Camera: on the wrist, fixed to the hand. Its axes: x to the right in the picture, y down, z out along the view.
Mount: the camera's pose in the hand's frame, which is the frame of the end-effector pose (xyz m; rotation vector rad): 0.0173 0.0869 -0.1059 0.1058 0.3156 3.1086
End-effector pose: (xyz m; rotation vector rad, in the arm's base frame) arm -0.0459 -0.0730 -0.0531 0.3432 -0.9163 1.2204
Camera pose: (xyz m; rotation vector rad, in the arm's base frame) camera -0.0798 0.0398 -0.1251 1.0638 0.1609 -1.7837
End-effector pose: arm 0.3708 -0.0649 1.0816 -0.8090 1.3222 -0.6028
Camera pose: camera 0.2641 -0.0444 0.9964 1.7419 1.1613 1.6878
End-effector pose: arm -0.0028 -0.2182 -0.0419 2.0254 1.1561 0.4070
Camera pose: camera -0.0045 -0.1822 0.0914 -1.2459 2.0403 -1.2153
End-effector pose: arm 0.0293 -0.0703 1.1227 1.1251 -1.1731 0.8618
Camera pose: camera -0.0225 0.0531 1.1567 1.3535 1.0817 -1.7555
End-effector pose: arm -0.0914 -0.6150 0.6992 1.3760 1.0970 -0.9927
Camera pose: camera -0.0038 -0.5090 0.7118 1.3499 -1.3727 1.4703
